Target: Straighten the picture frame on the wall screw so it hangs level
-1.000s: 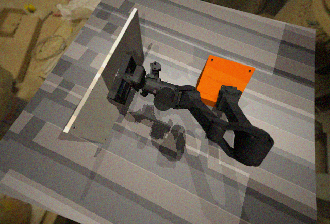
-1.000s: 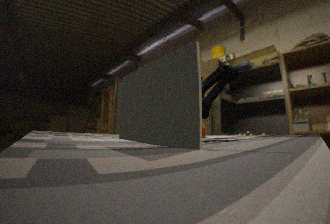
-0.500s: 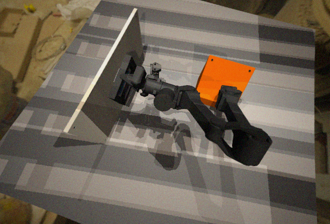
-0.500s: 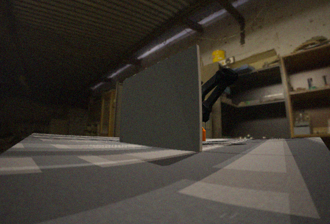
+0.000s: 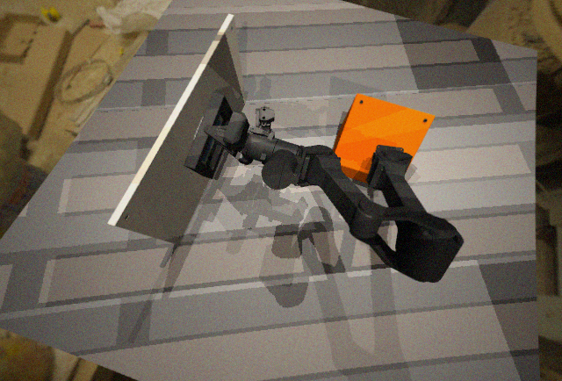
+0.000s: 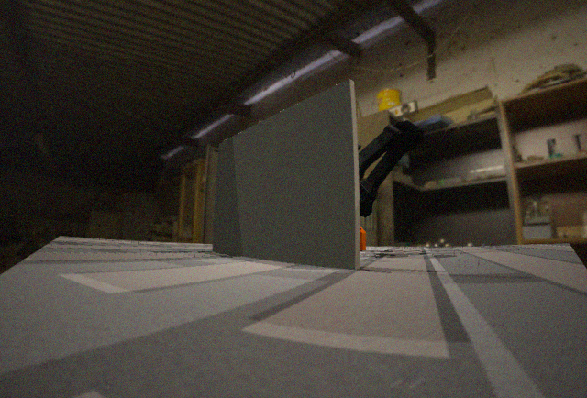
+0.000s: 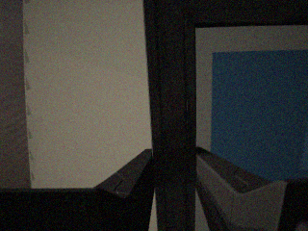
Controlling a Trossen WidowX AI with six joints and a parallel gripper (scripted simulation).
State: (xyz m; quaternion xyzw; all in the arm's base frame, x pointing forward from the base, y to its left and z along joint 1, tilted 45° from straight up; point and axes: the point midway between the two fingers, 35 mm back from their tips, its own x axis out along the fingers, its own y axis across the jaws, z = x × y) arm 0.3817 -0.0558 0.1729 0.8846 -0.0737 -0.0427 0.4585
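Right now the picture frame is 50 mm below my gripper tip, 10 mm to the right of it and 10 mm ahead of it. Also, from my gripper tip: grey wall panel (60 mm below, 20 mm ahead).
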